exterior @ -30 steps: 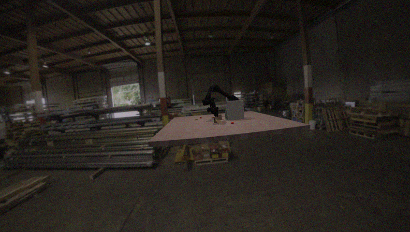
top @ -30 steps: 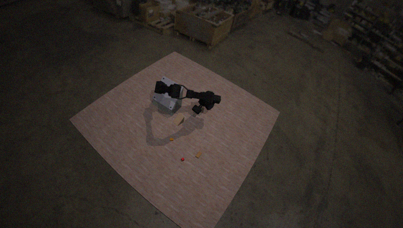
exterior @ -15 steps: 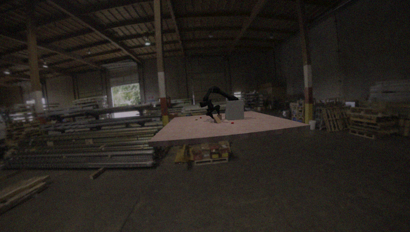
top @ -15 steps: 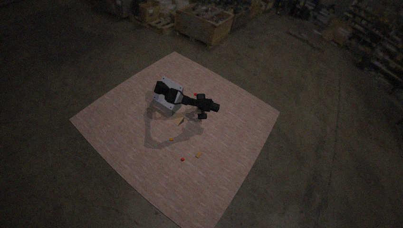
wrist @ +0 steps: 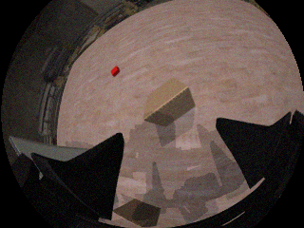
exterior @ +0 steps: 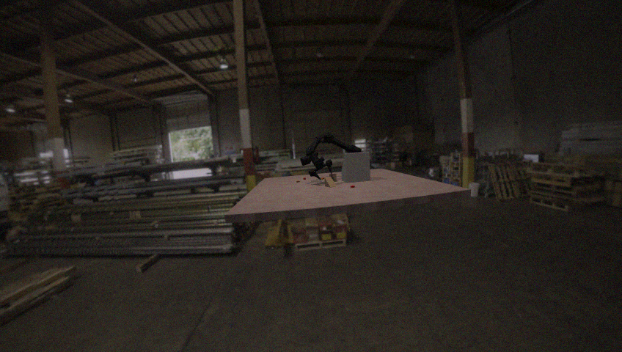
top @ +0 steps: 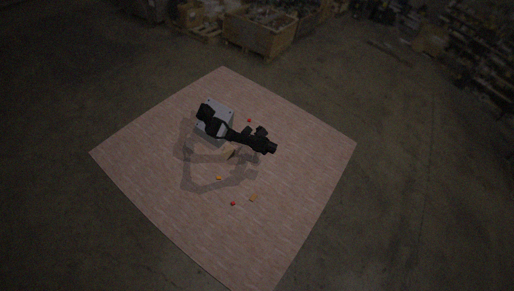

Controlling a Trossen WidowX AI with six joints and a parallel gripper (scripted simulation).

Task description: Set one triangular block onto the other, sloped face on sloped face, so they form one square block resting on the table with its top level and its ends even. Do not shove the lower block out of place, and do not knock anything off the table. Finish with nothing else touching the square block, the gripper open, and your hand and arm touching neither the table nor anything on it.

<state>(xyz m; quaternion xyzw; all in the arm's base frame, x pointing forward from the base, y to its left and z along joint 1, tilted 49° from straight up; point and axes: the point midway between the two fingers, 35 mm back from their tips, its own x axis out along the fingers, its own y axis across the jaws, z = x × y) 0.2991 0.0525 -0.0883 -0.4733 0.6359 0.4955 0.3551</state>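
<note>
My gripper tip is now 20 mm past the tan wooden triangular block, 40 mm to the right of it and 50 mm above it. Round my gripper tip: orange piece: 20 mm ahead, 310 mm to the right, 60 mm below; then red piece: 180 mm ahead, 370 mm to the right, 60 mm below.
</note>
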